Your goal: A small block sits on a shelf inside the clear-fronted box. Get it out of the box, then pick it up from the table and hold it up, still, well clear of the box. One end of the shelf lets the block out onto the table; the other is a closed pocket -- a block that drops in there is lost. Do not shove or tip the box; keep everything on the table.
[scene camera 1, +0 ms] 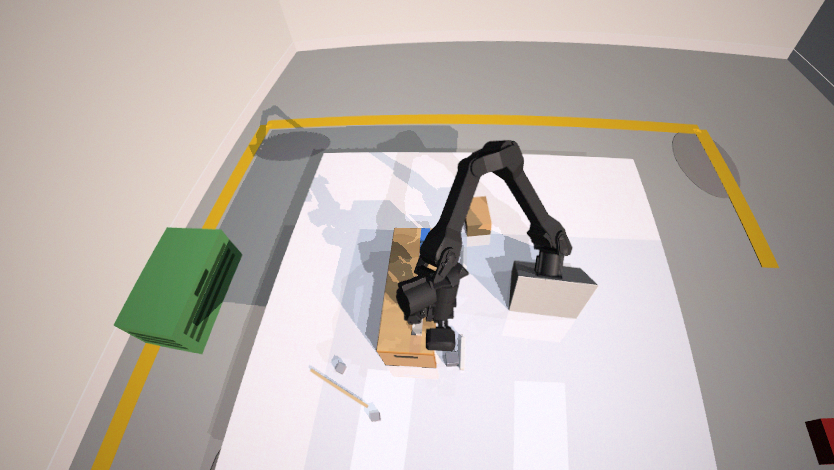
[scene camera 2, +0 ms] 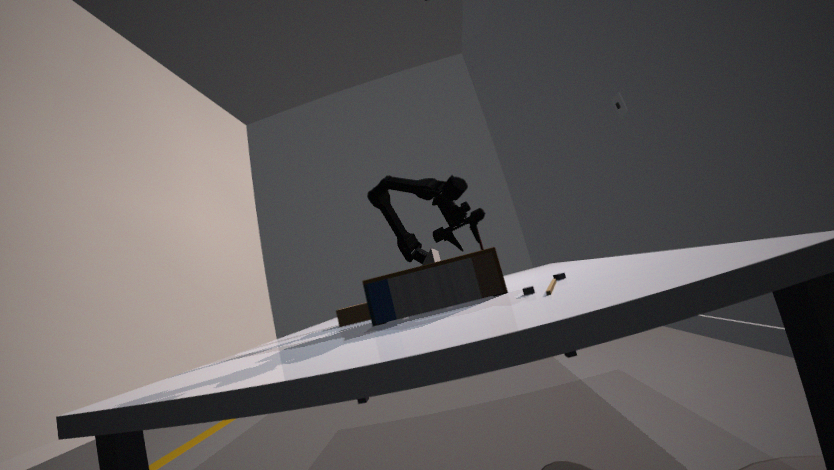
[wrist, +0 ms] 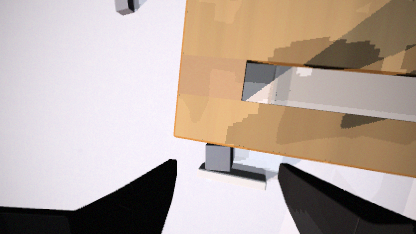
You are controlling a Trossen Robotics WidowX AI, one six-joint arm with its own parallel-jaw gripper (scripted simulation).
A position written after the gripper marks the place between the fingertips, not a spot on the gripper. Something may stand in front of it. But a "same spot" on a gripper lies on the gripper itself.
The gripper shows in scene camera 1 [436,332], in scene camera 2 and in the wrist view. A long wooden box shows in scene camera 1 [399,344], in scene camera 2 [476,275] and in the wrist view [326,88]. The same spot on the gripper: [wrist: 149,196] is [scene camera 2: 474,231].
